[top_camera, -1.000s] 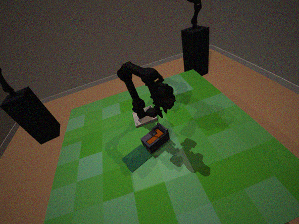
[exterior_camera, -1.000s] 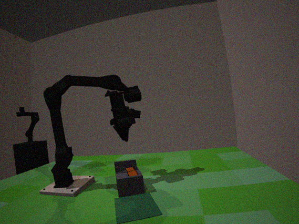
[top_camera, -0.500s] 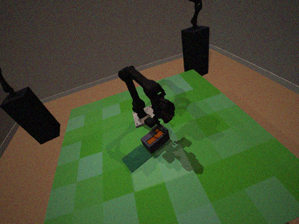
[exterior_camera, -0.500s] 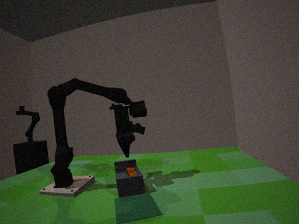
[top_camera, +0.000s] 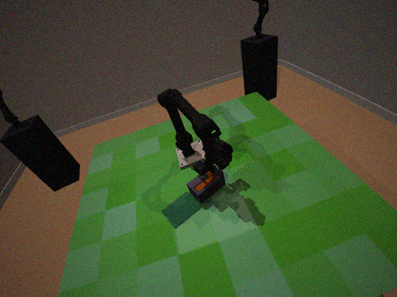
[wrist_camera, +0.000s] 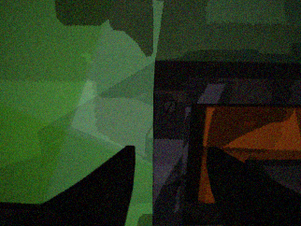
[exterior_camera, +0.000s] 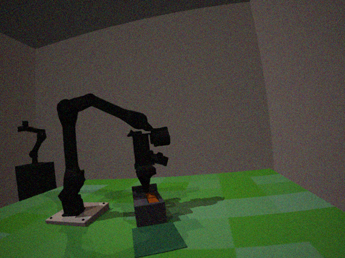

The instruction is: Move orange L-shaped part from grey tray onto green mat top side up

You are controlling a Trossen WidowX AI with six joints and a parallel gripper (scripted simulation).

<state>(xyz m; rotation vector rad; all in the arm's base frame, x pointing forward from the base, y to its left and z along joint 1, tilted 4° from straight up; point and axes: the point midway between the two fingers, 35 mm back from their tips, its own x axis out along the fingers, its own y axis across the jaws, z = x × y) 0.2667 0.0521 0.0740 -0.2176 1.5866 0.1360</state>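
The orange L-shaped part is 6 cm to the right of my gripper tip, 2 cm below it and 1 cm ahead of it. Round my gripper tip: green mat 22 cm to the right, 8 cm below, 4 cm ahead.
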